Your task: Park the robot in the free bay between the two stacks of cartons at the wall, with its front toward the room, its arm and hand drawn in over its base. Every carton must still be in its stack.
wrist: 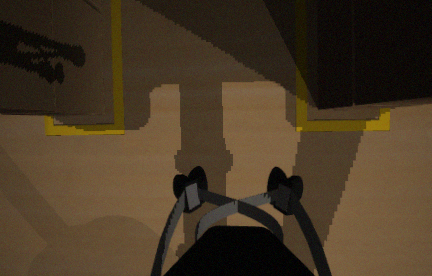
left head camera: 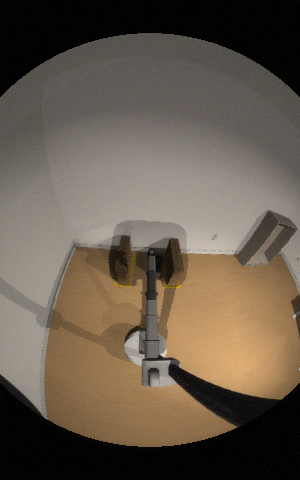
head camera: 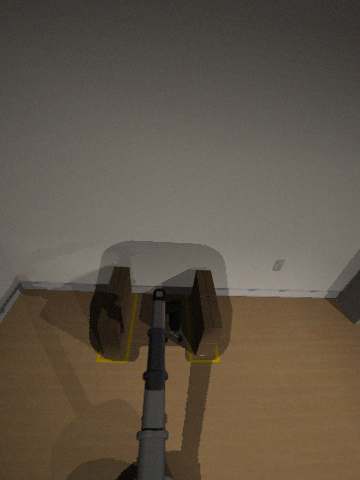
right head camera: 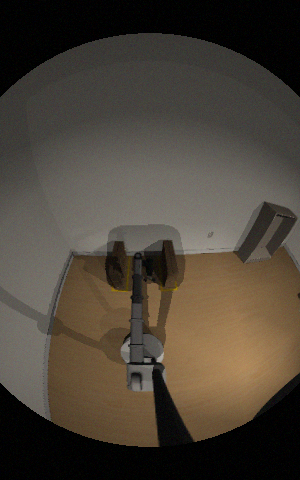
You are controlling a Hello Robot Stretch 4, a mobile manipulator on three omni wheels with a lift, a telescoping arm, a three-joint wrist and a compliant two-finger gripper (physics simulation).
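Frame: origin at the robot's base, x left, y down, z back, level; centimetres.
Seen in the pictures: gripper, fingertip midpoint: (wrist: 236, 181) (head camera: 172, 341) (right head camera: 149, 280).
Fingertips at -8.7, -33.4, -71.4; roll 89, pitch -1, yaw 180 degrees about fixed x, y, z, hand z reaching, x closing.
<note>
Offsets run from my fingertips to a thing's top centre, as dx, dy, dz. "*": to the spot under its first point.
The left stack of cartons {+38.9, +0.1, -21.0} (head camera: 116, 315) (left head camera: 124, 260) (right head camera: 118, 265) (wrist: 75, 95) and the right stack {-25.7, +0.1, -20.7} (head camera: 209, 310) (left head camera: 173, 262) (right head camera: 170, 265) (wrist: 380, 55) stand upright by the wall, each at a yellow floor outline. The bay lies between them, in shadow. My arm (head camera: 153, 407) (left head camera: 151, 305) (right head camera: 136, 315) reaches out toward the bay. In the wrist view my gripper (wrist: 236, 181) is open and empty, with its fingertips apart over the floor in front of the bay. In the head view the hand is dark and its fingers are hard to make out.
The wall (head camera: 180, 150) with its baseboard {* -85.2, +31.8, -62.6} (head camera: 260, 293) runs behind the stacks. A grey open cabinet {* -164.2, -17.8, -42.8} (left head camera: 257, 242) (right head camera: 255, 235) stands on the right by the wall. A side wall (left head camera: 22, 300) is at the left. My round base (left head camera: 132, 346) (right head camera: 155, 350) stands on the wood floor away from the stacks.
</note>
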